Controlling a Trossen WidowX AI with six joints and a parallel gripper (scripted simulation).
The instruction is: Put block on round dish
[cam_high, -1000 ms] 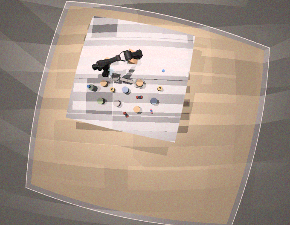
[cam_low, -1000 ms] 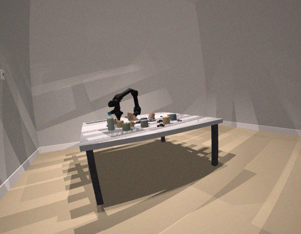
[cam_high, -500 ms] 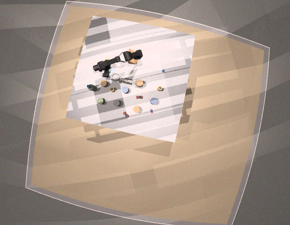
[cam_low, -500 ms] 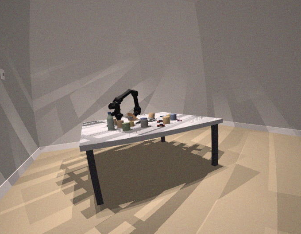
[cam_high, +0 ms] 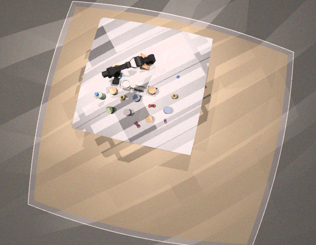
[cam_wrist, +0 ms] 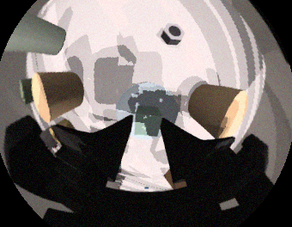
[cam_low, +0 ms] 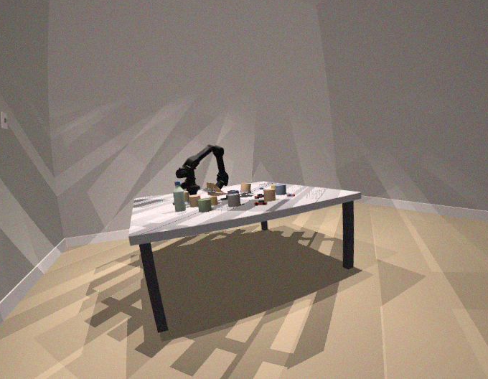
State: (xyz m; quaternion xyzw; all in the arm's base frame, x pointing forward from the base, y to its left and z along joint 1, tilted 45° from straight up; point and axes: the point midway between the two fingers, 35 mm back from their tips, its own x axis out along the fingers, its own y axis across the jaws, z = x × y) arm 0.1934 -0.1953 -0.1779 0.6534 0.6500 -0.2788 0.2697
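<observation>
Right now my gripper tip is 10 mm above the pale blue round dish. Also, from my gripper tip: grey cylinder (360 mm ahead, 150 mm to the left, 20 mm above); green bottle (210 mm ahead, 150 mm to the right, 90 mm above); small balance (100 mm ahead, 220 mm to the left, 10 mm above).
</observation>
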